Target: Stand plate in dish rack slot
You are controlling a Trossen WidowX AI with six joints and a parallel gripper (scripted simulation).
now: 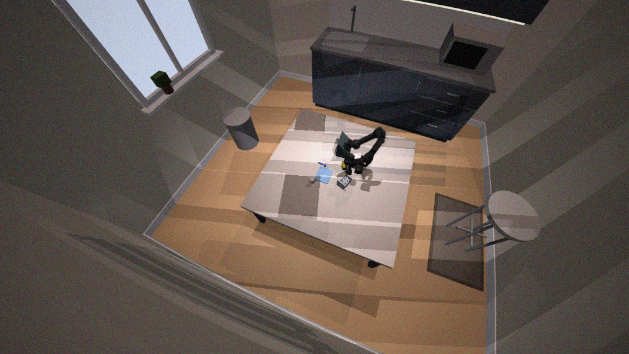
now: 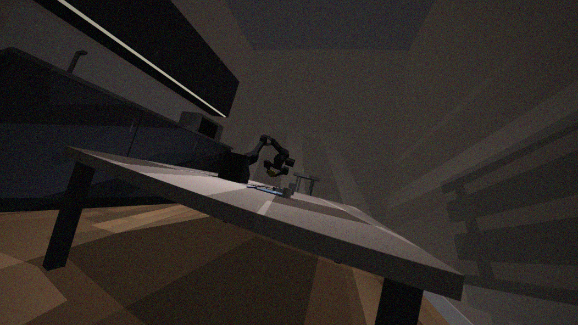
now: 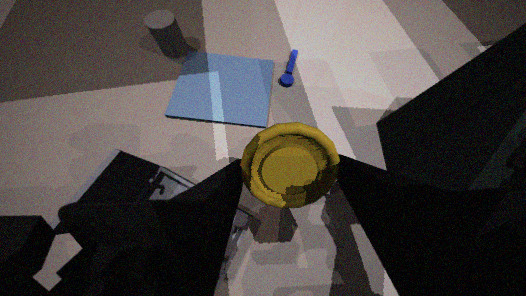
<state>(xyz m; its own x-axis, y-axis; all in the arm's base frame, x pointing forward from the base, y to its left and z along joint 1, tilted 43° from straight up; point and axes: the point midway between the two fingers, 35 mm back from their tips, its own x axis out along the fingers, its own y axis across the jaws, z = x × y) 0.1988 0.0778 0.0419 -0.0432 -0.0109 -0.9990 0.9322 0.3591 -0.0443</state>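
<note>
Now: the grey dish rack 90 mm ahead of my gripper tip, 70 mm to the left of it and 80 mm below it. The rest, counted from my gripper tip: blue utensil (10 mm ahead, 190 mm to the right, 100 mm below); yellow plate (right at my gripper tip); white cup (220 mm ahead, 190 mm to the right, 80 mm below).
</note>
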